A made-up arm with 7 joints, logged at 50 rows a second.
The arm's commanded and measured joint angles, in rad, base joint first. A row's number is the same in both.
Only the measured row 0 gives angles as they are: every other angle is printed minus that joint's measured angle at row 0.
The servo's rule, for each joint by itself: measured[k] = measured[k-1] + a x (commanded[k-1-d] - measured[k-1]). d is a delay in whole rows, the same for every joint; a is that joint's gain. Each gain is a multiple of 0.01, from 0.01 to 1. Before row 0 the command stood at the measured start. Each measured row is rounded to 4 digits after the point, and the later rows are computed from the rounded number. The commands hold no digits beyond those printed.
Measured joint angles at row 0:
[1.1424 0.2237 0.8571 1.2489 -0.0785 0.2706 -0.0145]
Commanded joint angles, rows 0 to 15:
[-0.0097 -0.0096 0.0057 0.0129 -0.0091 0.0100 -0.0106]
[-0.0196 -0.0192 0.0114 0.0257 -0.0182 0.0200 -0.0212]
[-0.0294 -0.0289 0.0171 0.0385 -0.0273 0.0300 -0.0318]
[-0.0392 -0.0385 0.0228 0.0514 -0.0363 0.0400 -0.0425]
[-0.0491 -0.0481 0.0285 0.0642 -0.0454 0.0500 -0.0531]
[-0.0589 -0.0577 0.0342 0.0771 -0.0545 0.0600 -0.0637]
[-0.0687 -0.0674 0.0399 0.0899 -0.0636 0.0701 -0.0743]
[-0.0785 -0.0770 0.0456 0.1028 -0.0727 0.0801 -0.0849]
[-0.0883 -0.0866 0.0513 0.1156 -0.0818 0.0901 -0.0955]
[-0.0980 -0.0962 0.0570 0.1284 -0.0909 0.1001 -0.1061]
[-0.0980 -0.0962 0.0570 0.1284 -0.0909 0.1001 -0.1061]
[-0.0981 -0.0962 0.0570 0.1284 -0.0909 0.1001 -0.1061]
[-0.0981 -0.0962 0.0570 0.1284 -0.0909 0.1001 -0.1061]
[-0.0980 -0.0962 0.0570 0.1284 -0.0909 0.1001 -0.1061]
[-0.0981 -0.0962 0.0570 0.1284 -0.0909 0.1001 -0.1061]
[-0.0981 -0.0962 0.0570 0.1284 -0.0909 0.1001 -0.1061]
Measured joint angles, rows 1 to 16:
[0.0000 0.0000 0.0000 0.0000 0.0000 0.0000 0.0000]
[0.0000 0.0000 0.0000 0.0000 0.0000 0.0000 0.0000]
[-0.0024 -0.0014 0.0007 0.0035 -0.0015 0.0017 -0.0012]
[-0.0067 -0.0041 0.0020 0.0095 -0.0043 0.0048 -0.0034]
[-0.0124 -0.0078 0.0038 0.0173 -0.0082 0.0091 -0.0065]
[-0.0191 -0.0124 0.0061 0.0265 -0.0130 0.0144 -0.0105]
[-0.0266 -0.0178 0.0088 0.0367 -0.0185 0.0205 -0.0152]
[-0.0347 -0.0238 0.0118 0.0476 -0.0246 0.0272 -0.0205]
[-0.0432 -0.0303 0.0152 0.0590 -0.0312 0.0345 -0.0264]
[-0.0520 -0.0373 0.0188 0.0708 -0.0383 0.0423 -0.0328]
[-0.0611 -0.0447 0.0227 0.0829 -0.0457 0.0504 -0.0397]
[-0.0703 -0.0524 0.0268 0.0952 -0.0534 0.0588 -0.0470]
[-0.0772 -0.0590 0.0304 0.1042 -0.0598 0.0658 -0.0535]
[-0.0824 -0.0646 0.0336 0.1107 -0.0651 0.0716 -0.0593]
[-0.0863 -0.0693 0.0364 0.1155 -0.0695 0.0764 -0.0644]
[-0.0892 -0.0733 0.0389 0.1190 -0.0731 0.0804 -0.0690]
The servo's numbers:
d 2
a 0.25 0.15 0.12 0.27 0.17 0.17 0.11

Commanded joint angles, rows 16 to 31:
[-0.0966 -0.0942 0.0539 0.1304 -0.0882 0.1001 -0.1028]
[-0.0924 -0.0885 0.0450 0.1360 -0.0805 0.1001 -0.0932]
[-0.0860 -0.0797 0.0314 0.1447 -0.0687 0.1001 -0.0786]
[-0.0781 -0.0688 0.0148 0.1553 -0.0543 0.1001 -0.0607]
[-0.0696 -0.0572 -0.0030 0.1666 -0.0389 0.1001 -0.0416]
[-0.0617 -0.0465 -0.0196 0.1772 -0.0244 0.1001 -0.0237]
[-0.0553 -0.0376 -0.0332 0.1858 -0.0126 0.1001 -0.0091]
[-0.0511 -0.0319 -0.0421 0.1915 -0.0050 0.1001 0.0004]
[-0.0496 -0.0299 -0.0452 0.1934 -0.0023 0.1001 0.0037]
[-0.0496 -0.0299 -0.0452 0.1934 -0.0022 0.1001 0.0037]
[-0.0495 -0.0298 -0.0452 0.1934 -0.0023 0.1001 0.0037]
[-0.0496 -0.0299 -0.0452 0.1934 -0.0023 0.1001 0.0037]
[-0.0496 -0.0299 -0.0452 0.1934 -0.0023 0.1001 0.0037]
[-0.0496 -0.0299 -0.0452 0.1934 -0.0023 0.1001 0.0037]
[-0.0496 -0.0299 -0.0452 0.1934 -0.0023 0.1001 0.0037]
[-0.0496 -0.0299 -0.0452 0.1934 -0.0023 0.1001 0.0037]
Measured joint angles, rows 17 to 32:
[-0.0914 -0.0767 0.0411 0.1215 -0.0761 0.0837 -0.0731]
[-0.0931 -0.0796 0.0430 0.1234 -0.0786 0.0865 -0.0767]
[-0.0940 -0.0818 0.0443 0.1253 -0.0802 0.0888 -0.0796]
[-0.0936 -0.0828 0.0444 0.1282 -0.0803 0.0907 -0.0811]
[-0.0917 -0.0823 0.0428 0.1327 -0.0783 0.0923 -0.0808]
[-0.0883 -0.0803 0.0394 0.1388 -0.0742 0.0936 -0.0786]
[-0.0836 -0.0768 0.0343 0.1463 -0.0682 0.0947 -0.0745]
[-0.0781 -0.0723 0.0278 0.1546 -0.0608 0.0956 -0.0689]
[-0.0724 -0.0671 0.0205 0.1630 -0.0526 0.0964 -0.0623]
[-0.0671 -0.0618 0.0130 0.1707 -0.0445 0.0970 -0.0554]
[-0.0627 -0.0570 0.0060 0.1768 -0.0373 0.0975 -0.0489]
[-0.0594 -0.0529 -0.0001 0.1813 -0.0313 0.0979 -0.0431]
[-0.0569 -0.0494 -0.0055 0.1846 -0.0264 0.0983 -0.0380]
[-0.0551 -0.0465 -0.0103 0.1870 -0.0223 0.0986 -0.0334]
[-0.0537 -0.0440 -0.0145 0.1887 -0.0189 0.0989 -0.0293]
[-0.0527 -0.0419 -0.0182 0.1900 -0.0161 0.0991 -0.0257]

